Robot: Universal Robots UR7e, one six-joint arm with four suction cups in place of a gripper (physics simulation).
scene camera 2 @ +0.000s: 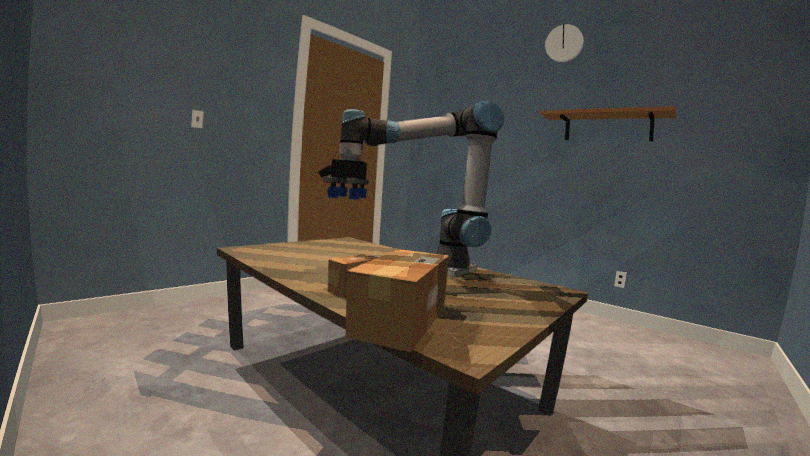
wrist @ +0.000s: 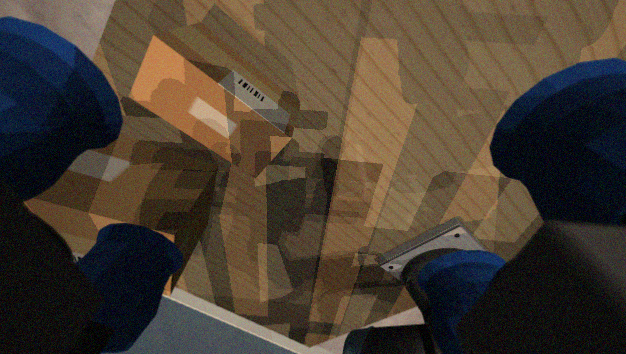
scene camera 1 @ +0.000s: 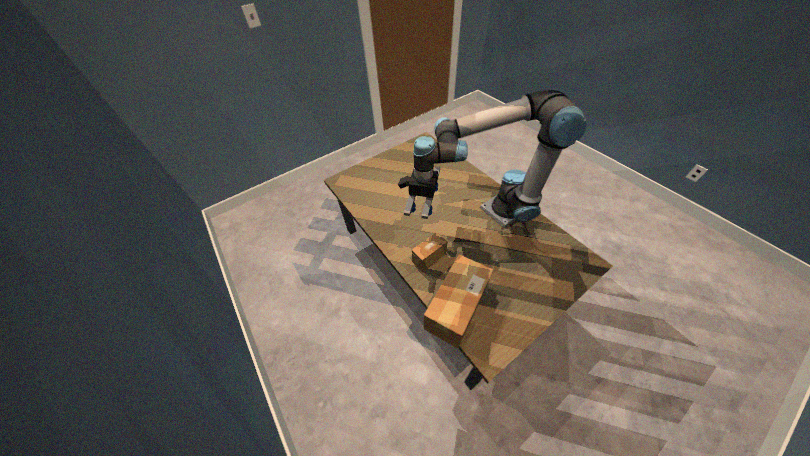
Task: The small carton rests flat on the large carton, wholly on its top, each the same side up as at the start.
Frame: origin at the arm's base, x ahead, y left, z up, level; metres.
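Seen in the pictures: end effector, tool point: (scene camera 2: 347, 197) (wrist: 302, 205) (scene camera 1: 423, 198); arm's base, origin of the base link: (scene camera 2: 451, 263) (scene camera 1: 506, 207).
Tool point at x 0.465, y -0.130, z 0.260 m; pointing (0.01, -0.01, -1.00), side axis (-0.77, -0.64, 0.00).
Pixels of each thing's middle, then the offset from my tool point to it. Level surfaces: height alone.
- small orange-brown carton, body centre: (wrist: 228, 101) (scene camera 2: 354, 274) (scene camera 1: 429, 251) dx +0.048, dy +0.111, dz -0.233 m
- large carton, body centre: (wrist: 92, 200) (scene camera 2: 403, 292) (scene camera 1: 458, 299) dx +0.116, dy +0.374, dz -0.208 m
- wooden table, its level: dz -0.284 m
The small orange-brown carton (scene camera 1: 429, 252) (scene camera 2: 337, 276) (wrist: 250, 136) rests on the table, with a pale label on its top and a barcode label on one side. The large carton (scene camera 1: 455, 299) (scene camera 2: 385, 303) (wrist: 131, 191) stands beside it at the table's long edge, with a gap between them in scene camera 1. It hides part of the small carton in scene camera 2, and the blue cups hide part of it in the wrist view. My gripper (scene camera 1: 419, 209) (scene camera 2: 346, 192) (wrist: 306, 200) hangs high above the table, cups downward, open and holding nothing, off to the side of both cartons.
The wooden table (scene camera 1: 362, 180) (scene camera 2: 266, 256) (wrist: 500, 30) carries both cartons. The arm's base (scene camera 1: 512, 198) (scene camera 2: 456, 254) is bolted near the opposite long edge from the large carton. A wall shelf (scene camera 2: 609, 113) hangs at the right, and a door (scene camera 1: 412, 56) (scene camera 2: 340, 113) is behind the arm.
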